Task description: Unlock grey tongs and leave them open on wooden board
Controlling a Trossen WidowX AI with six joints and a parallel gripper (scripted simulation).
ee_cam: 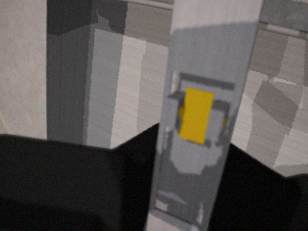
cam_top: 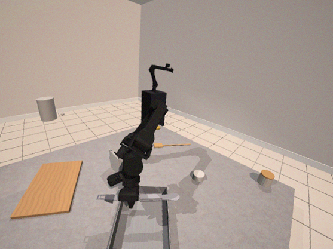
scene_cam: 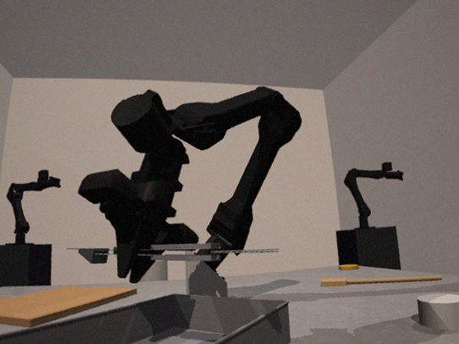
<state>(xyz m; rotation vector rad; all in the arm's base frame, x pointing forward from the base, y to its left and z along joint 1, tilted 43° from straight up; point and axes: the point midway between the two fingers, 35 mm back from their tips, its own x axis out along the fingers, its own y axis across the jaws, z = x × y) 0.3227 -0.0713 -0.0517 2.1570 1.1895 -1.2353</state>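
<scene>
The yellow lock tab is 3 cm behind my gripper tip, 3 cm above it and 1 cm to the right of it. From my gripper tip the other things lie so: roasting tin (7 cm below, 3 cm to the left, 3 cm ahead); then wooden board (38 cm behind, 27 cm to the right, 9 cm below); then white puck (43 cm to the left, 8 cm below, 2 cm behind).
</scene>
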